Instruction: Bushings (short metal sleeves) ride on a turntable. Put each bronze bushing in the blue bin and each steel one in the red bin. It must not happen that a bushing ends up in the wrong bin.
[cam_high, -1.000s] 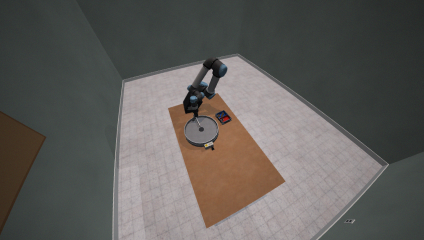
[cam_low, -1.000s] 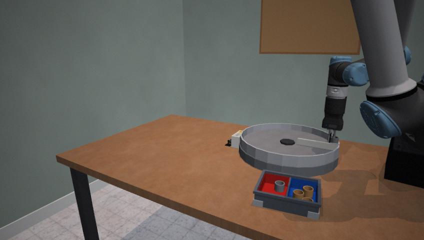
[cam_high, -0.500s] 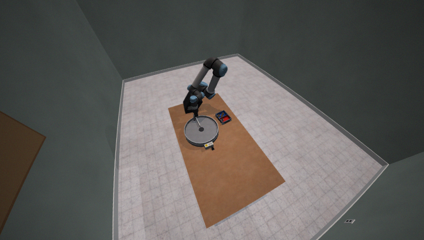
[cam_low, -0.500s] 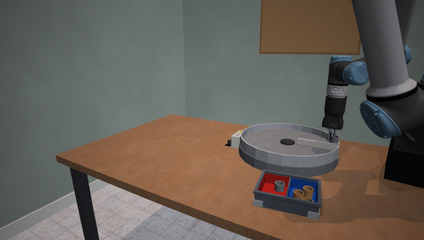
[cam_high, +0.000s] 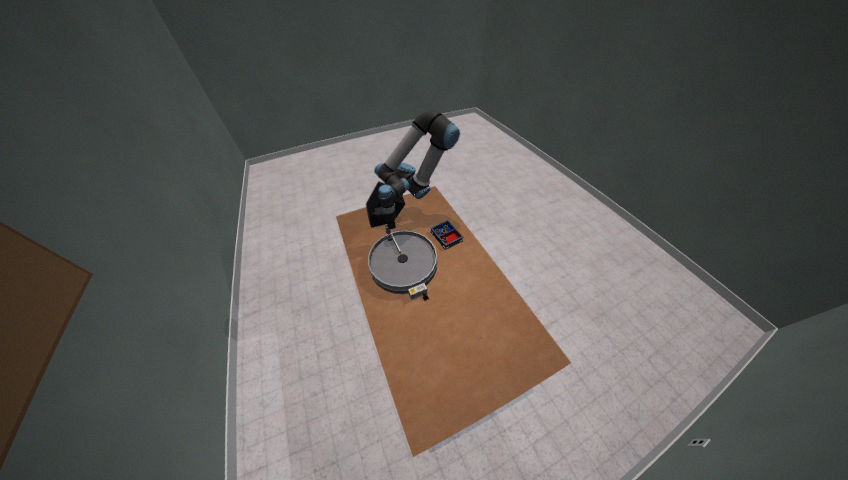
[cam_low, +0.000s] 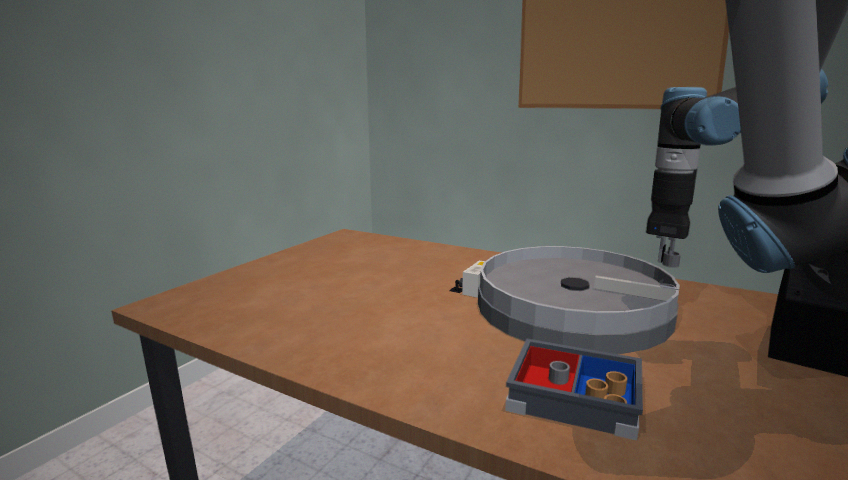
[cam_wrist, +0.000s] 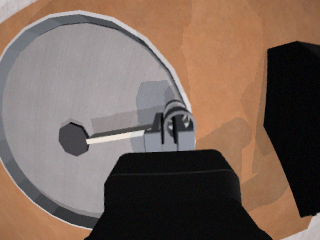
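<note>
My gripper is now 3 cm short of the bin, 39 cm to the right of it and 12 cm above it. From my hand the other things lie so: grey turntable (17 cm ahead, 5 cm to the left, 10 cm below).
</note>
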